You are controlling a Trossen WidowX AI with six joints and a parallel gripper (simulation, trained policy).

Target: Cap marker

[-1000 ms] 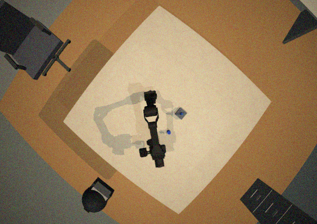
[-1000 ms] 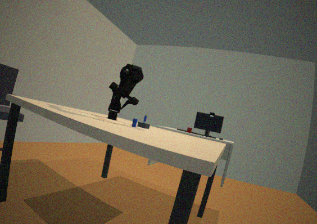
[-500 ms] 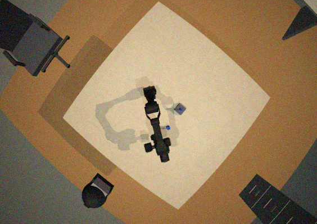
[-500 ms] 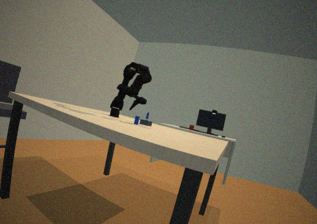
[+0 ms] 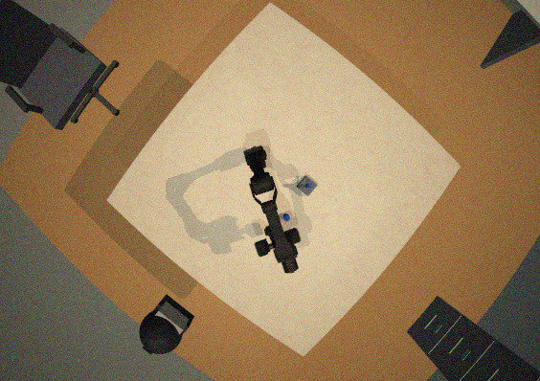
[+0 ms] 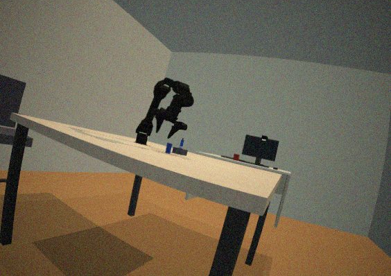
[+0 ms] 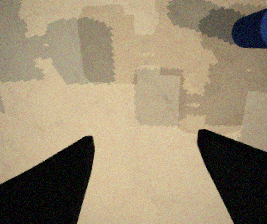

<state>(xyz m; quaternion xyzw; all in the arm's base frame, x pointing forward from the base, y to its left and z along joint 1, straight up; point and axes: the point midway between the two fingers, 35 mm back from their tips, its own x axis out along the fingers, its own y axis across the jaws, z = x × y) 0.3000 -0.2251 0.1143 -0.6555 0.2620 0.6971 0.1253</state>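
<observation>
Right now my gripper tip is 1 cm past the blue cap, 11 cm to the right of it and 5 cm above it. From my gripper tip the other things lie so: grey holder block 3 cm behind, 27 cm to the left, 6 cm below.
</observation>
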